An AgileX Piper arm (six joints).
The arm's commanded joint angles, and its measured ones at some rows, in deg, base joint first. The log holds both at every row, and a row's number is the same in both.
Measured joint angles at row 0: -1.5, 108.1, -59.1, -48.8, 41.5, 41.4
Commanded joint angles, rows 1 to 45: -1.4, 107.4, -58.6, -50.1, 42.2, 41.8; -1.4, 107.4, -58.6, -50.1, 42.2, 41.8; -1.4, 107.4, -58.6, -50.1, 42.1, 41.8; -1.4, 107.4, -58.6, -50.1, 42.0, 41.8; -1.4, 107.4, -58.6, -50.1, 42.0, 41.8; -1.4, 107.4, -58.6, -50.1, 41.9, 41.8; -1.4, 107.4, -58.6, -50.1, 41.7, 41.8; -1.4, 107.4, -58.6, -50.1, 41.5, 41.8; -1.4, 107.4, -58.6, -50.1, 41.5, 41.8; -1.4, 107.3, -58.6, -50.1, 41.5, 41.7; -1.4, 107.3, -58.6, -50.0, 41.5, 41.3; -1.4, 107.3, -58.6, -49.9, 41.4, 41.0; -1.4, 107.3, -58.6, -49.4, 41.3, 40.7; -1.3, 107.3, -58.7, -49.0, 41.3, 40.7; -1.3, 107.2, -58.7, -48.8, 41.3, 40.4; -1.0, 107.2, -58.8, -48.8, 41.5, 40.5; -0.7, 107.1, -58.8, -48.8, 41.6, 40.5; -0.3, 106.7, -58.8, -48.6, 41.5, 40.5; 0.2, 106.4, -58.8, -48.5, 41.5, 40.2; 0.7, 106.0, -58.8, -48.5, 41.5, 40.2; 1.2, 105.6, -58.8, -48.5, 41.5, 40.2; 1.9, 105.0, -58.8, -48.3, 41.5, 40.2; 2.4, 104.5, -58.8, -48.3, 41.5, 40.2; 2.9, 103.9, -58.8, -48.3, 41.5, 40.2; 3.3, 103.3, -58.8, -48.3, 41.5, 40.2; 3.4, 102.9, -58.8, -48.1, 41.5, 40.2; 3.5, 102.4, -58.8, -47.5, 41.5, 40.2; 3.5, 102.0, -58.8, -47.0, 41.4, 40.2; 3.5, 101.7, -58.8, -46.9, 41.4, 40.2; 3.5, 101.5, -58.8, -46.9, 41.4, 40.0; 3.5, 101.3, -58.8, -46.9, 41.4, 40.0; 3.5, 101.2, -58.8, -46.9, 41.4, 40.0; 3.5, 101.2, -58.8, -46.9, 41.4, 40.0; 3.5, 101.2, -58.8, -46.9, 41.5, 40.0; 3.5, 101.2, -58.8, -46.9, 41.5, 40.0; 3.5, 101.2, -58.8, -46.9, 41.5, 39.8; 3.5, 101.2, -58.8, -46.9, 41.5, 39.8; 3.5, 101.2, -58.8, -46.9, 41.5, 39.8; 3.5, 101.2, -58.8, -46.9, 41.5, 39.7; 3.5, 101.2, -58.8, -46.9, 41.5, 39.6; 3.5, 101.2, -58.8, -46.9, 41.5, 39.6; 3.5, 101.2, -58.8, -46.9, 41.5, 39.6; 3.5, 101.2, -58.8, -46.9, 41.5, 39.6; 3.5, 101.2, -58.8, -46.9, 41.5, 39.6; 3.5, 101.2, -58.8, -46.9, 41.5, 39.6
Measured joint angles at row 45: 3.4, 101.7, -59.1, -46.6, 40.5, 39.9
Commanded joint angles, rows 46 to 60: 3.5, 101.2, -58.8, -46.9, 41.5, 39.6; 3.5, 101.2, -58.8, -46.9, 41.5, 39.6; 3.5, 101.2, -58.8, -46.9, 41.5, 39.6; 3.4, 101.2, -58.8, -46.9, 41.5, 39.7; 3.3, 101.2, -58.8, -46.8, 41.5, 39.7; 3.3, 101.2, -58.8, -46.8, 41.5, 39.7; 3.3, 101.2, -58.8, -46.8, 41.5, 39.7; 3.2, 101.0, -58.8, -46.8, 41.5, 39.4; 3.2, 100.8, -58.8, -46.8, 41.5, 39.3; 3.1, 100.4, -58.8, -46.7, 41.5, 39.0; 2.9, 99.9, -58.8, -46.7, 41.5, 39.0; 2.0, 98.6, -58.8, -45.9, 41.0, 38.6; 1.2, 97.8, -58.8, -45.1, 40.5, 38.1; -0.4, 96.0, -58.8, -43.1, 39.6, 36.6; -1.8, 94.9, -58.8, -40.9, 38.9, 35.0
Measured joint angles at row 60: 1.8, 98.7, -59.1, -44.9, 39.5, 38.4
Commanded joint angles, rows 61 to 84: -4.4, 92.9, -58.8, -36.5, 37.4, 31.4; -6.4, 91.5, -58.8, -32.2, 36.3, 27.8; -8.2, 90.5, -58.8, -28.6, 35.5, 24.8; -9.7, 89.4, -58.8, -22.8, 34.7, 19.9; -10.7, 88.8, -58.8, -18.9, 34.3, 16.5; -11.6, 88.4, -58.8, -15.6, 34.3, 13.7; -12.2, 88.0, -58.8, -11.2, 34.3, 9.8; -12.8, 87.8, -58.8, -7.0, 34.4, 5.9; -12.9, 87.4, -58.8, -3.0, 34.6, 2.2; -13.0, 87.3, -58.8, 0.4, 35.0, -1.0; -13.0, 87.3, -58.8, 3.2, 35.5, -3.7; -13.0, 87.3, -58.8, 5.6, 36.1, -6.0; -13.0, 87.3, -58.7, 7.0, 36.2, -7.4; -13.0, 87.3, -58.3, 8.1, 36.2, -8.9; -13.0, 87.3, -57.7, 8.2, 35.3, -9.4; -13.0, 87.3, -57.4, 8.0, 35.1, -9.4; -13.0, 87.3, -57.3, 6.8, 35.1, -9.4; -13.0, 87.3, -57.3, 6.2, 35.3, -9.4; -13.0, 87.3, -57.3, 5.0, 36.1, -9.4; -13.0, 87.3, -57.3, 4.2, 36.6, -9.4; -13.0, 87.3, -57.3, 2.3, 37.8, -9.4; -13.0, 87.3, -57.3, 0.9, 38.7, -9.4; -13.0, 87.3, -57.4, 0.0, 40.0, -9.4; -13.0, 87.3, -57.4, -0.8, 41.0, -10.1
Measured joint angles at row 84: -12.7, 87.9, -57.7, 2.3, 36.9, -8.9
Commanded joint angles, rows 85 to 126: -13.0, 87.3, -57.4, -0.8, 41.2, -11.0; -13.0, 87.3, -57.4, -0.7, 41.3, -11.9; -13.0, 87.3, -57.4, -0.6, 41.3, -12.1; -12.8, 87.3, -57.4, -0.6, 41.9, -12.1; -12.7, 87.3, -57.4, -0.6, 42.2, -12.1; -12.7, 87.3, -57.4, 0.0, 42.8, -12.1; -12.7, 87.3, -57.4, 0.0, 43.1, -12.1; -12.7, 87.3, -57.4, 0.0, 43.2, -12.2; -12.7, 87.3, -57.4, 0.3, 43.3, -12.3; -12.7, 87.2, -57.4, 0.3, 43.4, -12.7; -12.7, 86.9, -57.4, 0.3, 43.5, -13.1; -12.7, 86.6, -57.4, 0.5, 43.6, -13.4; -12.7, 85.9, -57.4, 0.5, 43.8, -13.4; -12.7, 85.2, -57.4, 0.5, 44.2, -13.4; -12.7, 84.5, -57.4, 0.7, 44.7, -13.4; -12.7, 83.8, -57.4, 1.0, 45.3, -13.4; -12.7, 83.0, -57.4, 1.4, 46.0, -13.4; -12.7, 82.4, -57.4, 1.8, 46.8, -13.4; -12.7, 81.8, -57.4, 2.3, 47.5, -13.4; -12.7, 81.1, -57.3, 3.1, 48.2, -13.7; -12.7, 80.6, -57.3, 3.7, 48.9, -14.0; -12.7, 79.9, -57.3, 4.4, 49.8, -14.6; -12.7, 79.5, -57.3, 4.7, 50.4, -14.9; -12.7, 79.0, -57.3, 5.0, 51.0, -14.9; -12.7, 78.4, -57.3, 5.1, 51.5, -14.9; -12.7, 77.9, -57.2, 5.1, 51.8, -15.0; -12.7, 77.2, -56.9, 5.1, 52.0, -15.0; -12.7, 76.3, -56.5, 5.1, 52.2, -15.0; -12.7, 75.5, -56.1, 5.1, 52.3, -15.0; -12.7, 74.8, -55.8, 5.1, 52.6, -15.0; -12.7, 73.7, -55.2, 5.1, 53.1, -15.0; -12.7, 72.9, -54.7, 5.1, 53.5, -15.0; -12.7, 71.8, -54.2, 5.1, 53.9, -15.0; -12.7, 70.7, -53.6, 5.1, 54.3, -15.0; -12.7, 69.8, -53.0, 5.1, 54.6, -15.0; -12.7, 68.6, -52.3, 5.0, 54.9, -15.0; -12.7, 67.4, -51.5, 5.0, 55.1, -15.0; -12.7, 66.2, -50.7, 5.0, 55.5, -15.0; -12.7, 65.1, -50.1, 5.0, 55.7, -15.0; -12.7, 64.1, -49.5, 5.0, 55.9, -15.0; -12.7, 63.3, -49.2, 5.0, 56.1, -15.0; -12.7, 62.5, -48.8, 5.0, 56.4, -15.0
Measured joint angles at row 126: -12.7, 66.3, -50.7, 5.3, 54.3, -14.5
